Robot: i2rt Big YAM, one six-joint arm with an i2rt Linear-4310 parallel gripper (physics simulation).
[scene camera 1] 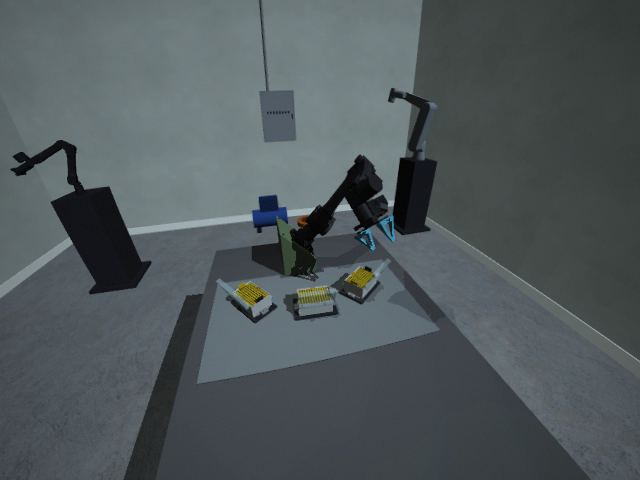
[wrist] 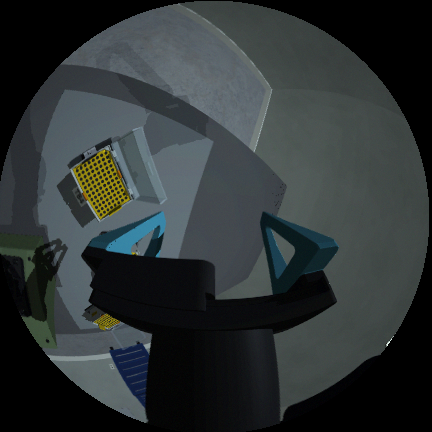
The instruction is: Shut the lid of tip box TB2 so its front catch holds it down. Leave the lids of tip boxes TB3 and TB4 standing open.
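Places are measured from the arm's base along level axes (x ahead, y left, z up), in millimetres.
Where they show: gripper, between the fingertips: [scene camera 1: 383, 245] [wrist: 212, 216]; arm's base, origin of its link: [scene camera 1: 300, 241].
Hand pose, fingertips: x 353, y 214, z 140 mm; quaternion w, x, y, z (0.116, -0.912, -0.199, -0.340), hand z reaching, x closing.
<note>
Things, the pixels of their top centre, and the offset from my fingertips. "pt": a spot on its surface instead. Level surfaces: height alone.
- right box, centre of its top: [wrist: 100, 186] [scene camera 1: 361, 273] dy -19, dx -97, dz -181 mm
- middle box, a spot on its surface: [scene camera 1: 315, 301] pt dy -239, dx +27, dz -154 mm
- left box, centre of its top: [scene camera 1: 250, 290] [wrist: 111, 322] dy -450, dx -118, dz -181 mm
- pale mat, height of its surface: dz -255 mm
- dark table, height of its surface: dz -258 mm
Three tip boxes with yellow tip racks stand on the mat; no labels can be read. The right box [scene camera 1: 360, 279] [wrist: 101, 184] has its clear lid [scene camera 1: 382, 269] [wrist: 143, 166] standing open, leaning outward. The middle box [scene camera 1: 315, 301] has a clear lid that looks raised on the camera's side; in the wrist view it is mostly hidden behind a finger. The left box [scene camera 1: 252, 297] [wrist: 106, 320] has its lid [scene camera 1: 230, 291] standing open to the left. My gripper [scene camera 1: 383, 244] [wrist: 212, 216] is open and empty, above and behind the right box in the scene view, touching no box.
The pale mat [scene camera 1: 310, 343] [wrist: 195, 165] lies on the dark table [scene camera 1: 351, 408] [wrist: 225, 200]. My arm's green mount [scene camera 1: 289, 253] [wrist: 40, 295] stands behind the boxes. A blue machine [scene camera 1: 269, 215] and two black pedestals [scene camera 1: 98, 237] [scene camera 1: 414, 196] with arms stand on the floor beyond.
</note>
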